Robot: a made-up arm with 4 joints.
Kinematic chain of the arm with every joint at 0, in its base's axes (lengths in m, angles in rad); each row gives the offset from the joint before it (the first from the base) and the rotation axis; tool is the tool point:
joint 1: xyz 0 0 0.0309 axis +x
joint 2: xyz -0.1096 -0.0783 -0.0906 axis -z
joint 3: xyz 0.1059 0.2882 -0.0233 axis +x
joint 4: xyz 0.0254 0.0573 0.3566 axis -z
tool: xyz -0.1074 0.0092 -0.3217
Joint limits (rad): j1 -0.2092..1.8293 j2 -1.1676..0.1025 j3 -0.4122..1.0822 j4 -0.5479..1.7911
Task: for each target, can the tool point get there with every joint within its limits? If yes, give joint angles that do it. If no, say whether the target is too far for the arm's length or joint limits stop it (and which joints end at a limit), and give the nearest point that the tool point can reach.
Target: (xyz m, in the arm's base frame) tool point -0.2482 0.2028 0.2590
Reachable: yes | joints 1.0639 -0.4540 0.1099 0.4816
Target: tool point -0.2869 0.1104 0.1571
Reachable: yes | joints 1.2637 -0.7442 0.6762 -0.3294
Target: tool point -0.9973 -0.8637 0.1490
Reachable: no: too far | nearest point -0.4201 -0.0675 0.2055 | short by 0.985 m
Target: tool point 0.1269 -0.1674 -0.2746
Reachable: no: joint limits stop it (at a limit: joint 1, joint 2, joint 3, joint 4) | nearest point -0.0482 0.1560 -0.0936 | short by 0.410 m
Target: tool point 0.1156 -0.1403 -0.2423
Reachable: no: joint limits stop it (at a limit: joint 1, joint 2, joint 3, joint 4) | nearest point -0.0482 0.1560 -0.0936 | short by 0.370 m
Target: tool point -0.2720 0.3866 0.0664
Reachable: yes | joints 0.4046 -0.6350 -0.2418 1.5177
